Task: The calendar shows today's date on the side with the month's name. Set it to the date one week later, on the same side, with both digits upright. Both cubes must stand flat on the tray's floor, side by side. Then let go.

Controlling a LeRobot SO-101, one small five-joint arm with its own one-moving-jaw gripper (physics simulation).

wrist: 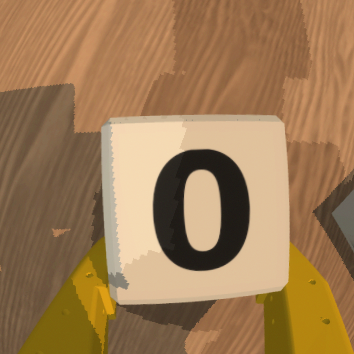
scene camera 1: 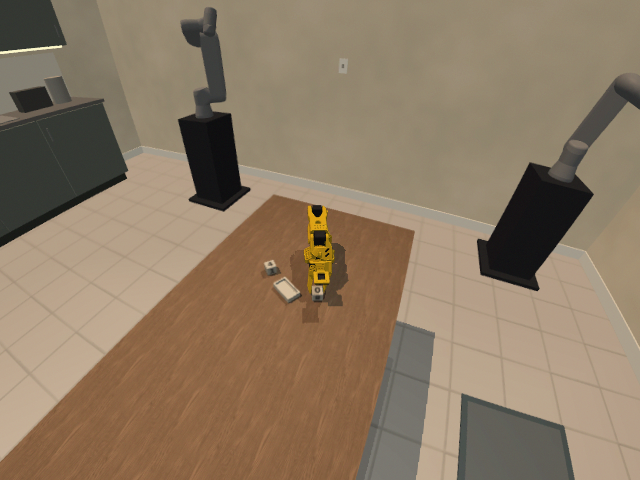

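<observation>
My gripper point(scene camera 1: 317, 287) point(wrist: 197, 250) is shut on a white cube point(scene camera 1: 317, 292) point(wrist: 197, 140). The cube's face with a black 0 points at the wrist camera, upright in that view. In the scene view the cube is held above the table, right of the tray, with its shadow apart from it. The tray point(scene camera 1: 286, 289) is a shallow light rectangle with no cube in it; its grey corner point(wrist: 346, 212) shows at the right edge of the wrist view. A second white cube point(scene camera 1: 270, 267) stands on the table behind and left of the tray; its top mark looks like a 4, but is small.
The wooden table point(scene camera 1: 206, 387) extends toward the camera. Its right edge lies to the right of the arm. Two grey arms on black pedestals point(scene camera 1: 211, 160) point(scene camera 1: 535, 222) stand on the floor beyond the table.
</observation>
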